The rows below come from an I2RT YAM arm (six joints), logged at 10 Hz.
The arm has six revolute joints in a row. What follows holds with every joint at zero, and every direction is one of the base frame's.
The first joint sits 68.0 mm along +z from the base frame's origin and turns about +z.
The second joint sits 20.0 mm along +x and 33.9 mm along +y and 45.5 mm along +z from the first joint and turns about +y.
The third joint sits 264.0 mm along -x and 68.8 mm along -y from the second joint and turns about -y.
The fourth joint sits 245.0 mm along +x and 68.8 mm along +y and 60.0 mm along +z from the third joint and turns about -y.
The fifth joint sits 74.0 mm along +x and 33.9 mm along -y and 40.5 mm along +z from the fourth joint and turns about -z.
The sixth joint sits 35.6 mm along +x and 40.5 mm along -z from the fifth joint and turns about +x.
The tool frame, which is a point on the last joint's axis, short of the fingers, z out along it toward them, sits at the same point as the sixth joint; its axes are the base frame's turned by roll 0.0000, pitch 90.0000 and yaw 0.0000 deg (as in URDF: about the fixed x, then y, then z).
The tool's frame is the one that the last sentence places.
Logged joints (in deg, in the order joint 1, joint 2, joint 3, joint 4, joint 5, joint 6), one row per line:
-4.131, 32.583, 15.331, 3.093, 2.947, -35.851
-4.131, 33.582, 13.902, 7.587, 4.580, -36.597
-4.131, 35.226, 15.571, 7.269, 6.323, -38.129
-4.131, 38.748, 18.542, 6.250, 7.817, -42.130
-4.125, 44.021, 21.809, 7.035, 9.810, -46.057
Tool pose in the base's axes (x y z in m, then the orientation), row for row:
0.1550, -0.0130, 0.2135, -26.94, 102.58, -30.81
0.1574, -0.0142, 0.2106, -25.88, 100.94, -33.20
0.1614, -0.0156, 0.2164, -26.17, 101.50, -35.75
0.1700, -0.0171, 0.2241, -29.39, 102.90, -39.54
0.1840, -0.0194, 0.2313, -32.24, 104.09, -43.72
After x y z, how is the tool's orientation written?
As a rotation vector, in degrees.
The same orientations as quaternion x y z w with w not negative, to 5 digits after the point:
-0.20035, 0.76289, -0.22913, 0.57040
-0.19309, 0.75310, -0.24770, 0.57810
-0.19445, 0.75416, -0.26563, 0.56822
-0.21616, 0.75681, -0.29081, 0.54401
-0.23464, 0.75756, -0.31819, 0.51943

